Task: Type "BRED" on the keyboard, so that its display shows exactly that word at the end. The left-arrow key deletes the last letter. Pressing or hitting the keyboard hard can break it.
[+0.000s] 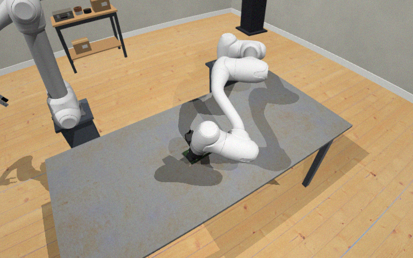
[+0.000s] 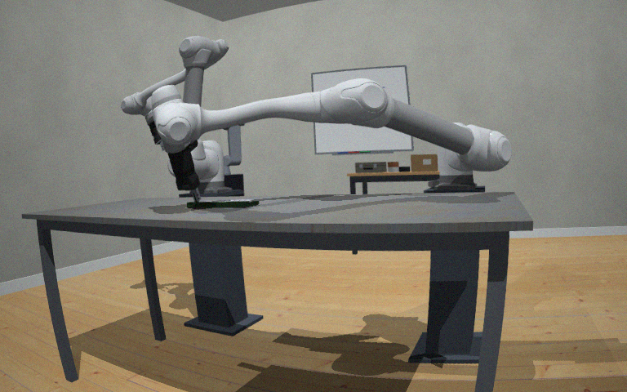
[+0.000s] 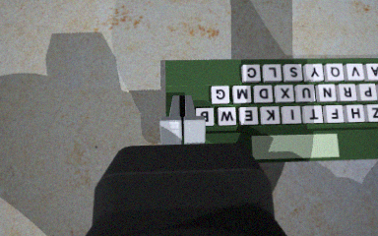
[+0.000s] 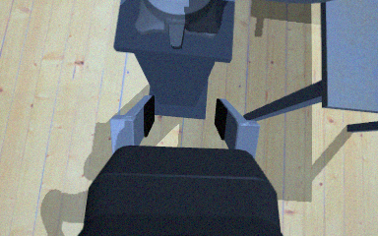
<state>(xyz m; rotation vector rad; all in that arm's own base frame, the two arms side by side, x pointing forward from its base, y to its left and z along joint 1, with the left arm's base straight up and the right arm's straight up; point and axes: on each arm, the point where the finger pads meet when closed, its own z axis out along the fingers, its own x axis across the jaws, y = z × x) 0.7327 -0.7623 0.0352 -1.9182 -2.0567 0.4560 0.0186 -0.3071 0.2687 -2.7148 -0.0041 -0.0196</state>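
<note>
The left-arrow key is 2 cm below my left hand.
</note>
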